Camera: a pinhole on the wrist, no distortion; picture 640 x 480 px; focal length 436.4 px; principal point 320.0 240.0 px. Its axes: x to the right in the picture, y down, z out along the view. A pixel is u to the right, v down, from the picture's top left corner.
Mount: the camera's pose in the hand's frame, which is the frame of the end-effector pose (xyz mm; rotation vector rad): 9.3 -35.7 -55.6 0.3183 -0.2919 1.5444
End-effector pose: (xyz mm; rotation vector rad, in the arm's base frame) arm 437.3 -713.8 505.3 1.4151 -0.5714 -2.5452
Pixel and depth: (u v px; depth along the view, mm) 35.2 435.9 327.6
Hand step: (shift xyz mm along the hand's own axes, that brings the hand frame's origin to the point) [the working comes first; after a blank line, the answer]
In the camera's frame: -213.8 147.1 327.6

-134.3 -357.6 168.9
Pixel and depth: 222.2 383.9 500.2
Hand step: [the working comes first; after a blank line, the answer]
In the camera's frame: -112.1 164.9 500.2

-148.7 -329.0 367.5
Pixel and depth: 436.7 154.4 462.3
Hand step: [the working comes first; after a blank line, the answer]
In the camera's frame: 123.6 -90.7 462.3

108.1 -96.9 417.4
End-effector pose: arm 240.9 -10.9 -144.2 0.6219 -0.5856 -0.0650
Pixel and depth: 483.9 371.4 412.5
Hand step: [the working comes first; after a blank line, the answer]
In the camera's frame: 154.9 124.2 412.5

-107.3 -48.7 386.9
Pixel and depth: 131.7 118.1 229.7
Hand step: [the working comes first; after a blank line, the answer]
In the camera's frame: -99.1 -64.2 229.7

76.2 -214.6 118.2
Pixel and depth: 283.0 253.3 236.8
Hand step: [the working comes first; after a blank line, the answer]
In the camera's frame: -20.1 7.2 236.8

5.6 -144.1 156.0
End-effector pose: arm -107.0 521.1 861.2 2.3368 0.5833 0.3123
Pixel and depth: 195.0 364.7 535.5
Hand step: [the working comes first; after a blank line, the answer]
In the camera's frame: -153.4 153.0 535.5

-136.6 -380.6 384.2
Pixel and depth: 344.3 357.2 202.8
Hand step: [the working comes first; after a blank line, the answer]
In the camera's frame: 11.3 54.5 202.8

-41.9 -102.1 137.2
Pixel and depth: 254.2 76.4 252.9
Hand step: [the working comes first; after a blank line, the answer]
In the camera's frame: -38.1 -94.8 252.9

107.7 -167.1 162.2
